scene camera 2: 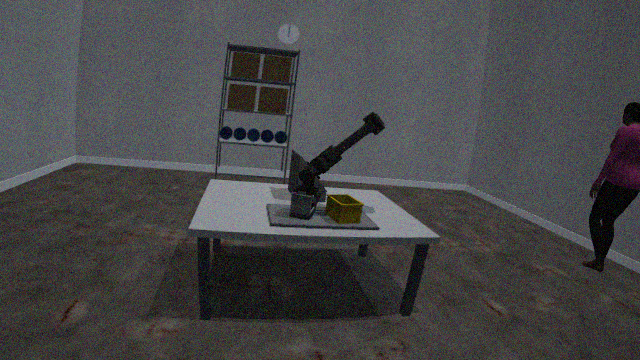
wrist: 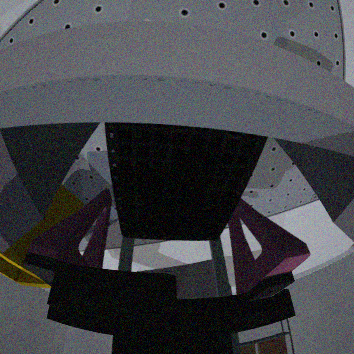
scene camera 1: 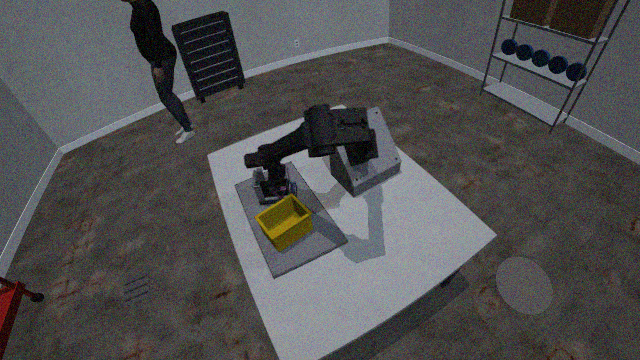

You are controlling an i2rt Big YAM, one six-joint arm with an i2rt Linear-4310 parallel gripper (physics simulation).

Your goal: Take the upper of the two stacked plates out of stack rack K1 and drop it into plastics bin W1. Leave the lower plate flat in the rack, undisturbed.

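Seen in the pictures: gripper, between the fingertips: (wrist: 169,195) (scene camera 1: 281,190); arm's base, origin of its link: (scene camera 1: 355,149).
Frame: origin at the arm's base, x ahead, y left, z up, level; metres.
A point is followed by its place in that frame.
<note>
Stack rack K1 (scene camera 1: 258,192) @[x 0.416, y -0.058, z -0.078 m] (scene camera 2: 301,206) @[x 0.413, y -0.101, z -0.093 m] (wrist: 175,100) is a grey holder on the board, beside the bin. Plastics bin W1 (scene camera 1: 287,238) @[x 0.388, y 0.182, z -0.107 m] (scene camera 2: 344,213) @[x 0.457, y 0.101, z -0.101 m] (wrist: 21,276) @[x 0.291, y 0.139, z -0.062 m] is a yellow open box. My gripper (scene camera 1: 278,189) @[x 0.322, y -0.066, z -0.122 m] (wrist: 169,195) @[x 0.322, y -0.066, z -0.122 m] points down at the rack, open, its purple fingers wide apart with nothing gripped. In the wrist view a dark, flat-looking surface shows between and beyond the fingers; I cannot tell whether it is a plate or part of the rack. The two stacked plates cannot be told apart in any view. In scene camera 2 the rack hides the fingertips.
The grey perforated board (scene camera 1: 320,242) @[x 0.283, y 0.226, z -0.154 m] (scene camera 2: 280,222) @[x 0.484, y -0.200, z -0.154 m] (wrist: 222,17) @[x 0.433, y -0.135, z -0.154 m] lies on the white table (scene camera 1: 415,220) @[x -0.085, y 0.321, z -0.167 m] (scene camera 2: 215,212) @[x 0.376, y -0.513, z -0.167 m]. The arm's grey angled base (scene camera 1: 376,175) @[x -0.052, y 0.085, z -0.101 m] stands behind the board. The bin's wall is close to the rack and gripper. A shelf unit and people stand away from the table.
</note>
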